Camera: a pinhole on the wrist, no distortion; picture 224 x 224 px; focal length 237.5 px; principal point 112.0 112.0 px. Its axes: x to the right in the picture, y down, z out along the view. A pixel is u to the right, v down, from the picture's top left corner.
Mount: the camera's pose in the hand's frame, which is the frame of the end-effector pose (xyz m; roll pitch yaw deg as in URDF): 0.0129 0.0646 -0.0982 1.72 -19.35 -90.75
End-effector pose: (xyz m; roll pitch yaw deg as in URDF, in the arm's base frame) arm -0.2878 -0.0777 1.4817 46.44 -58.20 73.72
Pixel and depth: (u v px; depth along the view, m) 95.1 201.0 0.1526
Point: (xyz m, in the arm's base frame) -0.3593 -0.1275 1.6017
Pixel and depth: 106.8 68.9 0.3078
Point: -0.3397 -0.3164 1.5731
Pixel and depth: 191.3 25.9 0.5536
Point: -0.1252 -0.5775 1.5107
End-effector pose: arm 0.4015 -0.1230 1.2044 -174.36 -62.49 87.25
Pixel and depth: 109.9 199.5 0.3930
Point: 0.5868 0.1969 1.1997
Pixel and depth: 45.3 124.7 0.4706
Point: 0.7298 0.1715 1.0741
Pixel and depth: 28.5 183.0 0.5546
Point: 0.8160 0.2944 1.1650
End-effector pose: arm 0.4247 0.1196 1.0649 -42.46 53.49 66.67
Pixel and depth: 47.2 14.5 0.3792
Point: 0.0467 0.1568 1.1674
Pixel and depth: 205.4 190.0 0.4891
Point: 0.2560 0.5472 1.1088
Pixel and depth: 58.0 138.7 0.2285
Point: 0.2248 0.1807 1.0063
